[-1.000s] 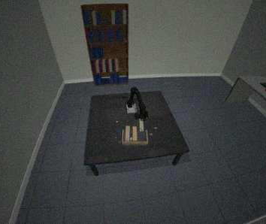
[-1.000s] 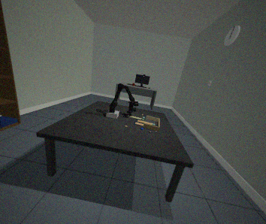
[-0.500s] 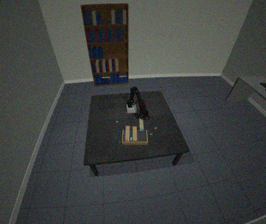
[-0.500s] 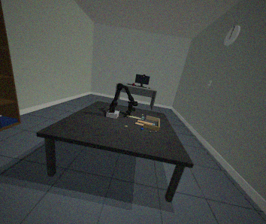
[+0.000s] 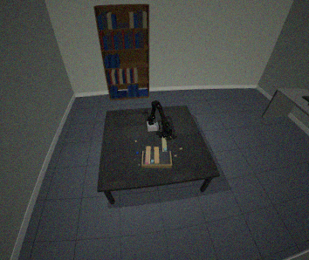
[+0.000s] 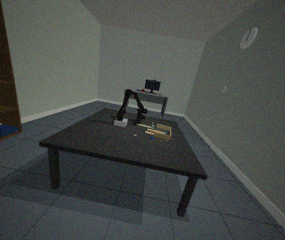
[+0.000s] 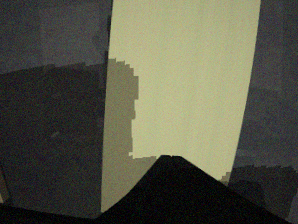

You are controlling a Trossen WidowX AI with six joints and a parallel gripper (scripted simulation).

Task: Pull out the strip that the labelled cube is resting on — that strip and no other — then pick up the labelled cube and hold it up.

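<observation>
My gripper tip is 9 cm short of the pale yellow strip and 2 cm to the left of it.
</observation>
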